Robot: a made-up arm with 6 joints. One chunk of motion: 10 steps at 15 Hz.
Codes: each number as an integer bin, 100 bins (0 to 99) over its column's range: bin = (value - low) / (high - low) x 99, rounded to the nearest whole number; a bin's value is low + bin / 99 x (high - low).
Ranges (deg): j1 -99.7..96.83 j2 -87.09..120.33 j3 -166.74..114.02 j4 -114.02..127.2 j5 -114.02..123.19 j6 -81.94..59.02
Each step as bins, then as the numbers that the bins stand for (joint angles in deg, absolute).
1 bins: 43 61 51 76 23 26
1 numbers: -14.34 40.71 -22.11 71.16 -58.91 -44.92
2 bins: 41 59 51 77 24 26
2 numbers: -18.31 36.52 -22.11 73.60 -56.51 -44.92
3 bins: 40 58 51 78 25 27
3 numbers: -20.29 34.43 -22.11 76.03 -54.12 -43.50
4 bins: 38 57 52 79 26 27
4 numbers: -24.26 32.33 -19.27 78.47 -51.72 -43.50
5 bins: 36 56 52 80 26 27
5 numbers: -28.23 30.24 -19.27 80.91 -51.72 -43.50
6 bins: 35 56 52 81 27 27
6 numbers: -30.22 30.24 -19.27 83.34 -49.33 -43.50
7 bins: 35 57 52 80 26 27
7 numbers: -30.22 32.33 -19.27 80.91 -51.72 -43.50
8 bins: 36 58 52 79 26 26
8 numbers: -28.23 34.43 -19.27 78.47 -51.72 -44.92
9 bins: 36 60 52 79 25 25
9 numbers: -28.23 38.62 -19.27 78.47 -54.12 -46.34
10 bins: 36 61 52 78 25 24
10 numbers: -28.23 40.71 -19.27 76.03 -54.12 -47.77
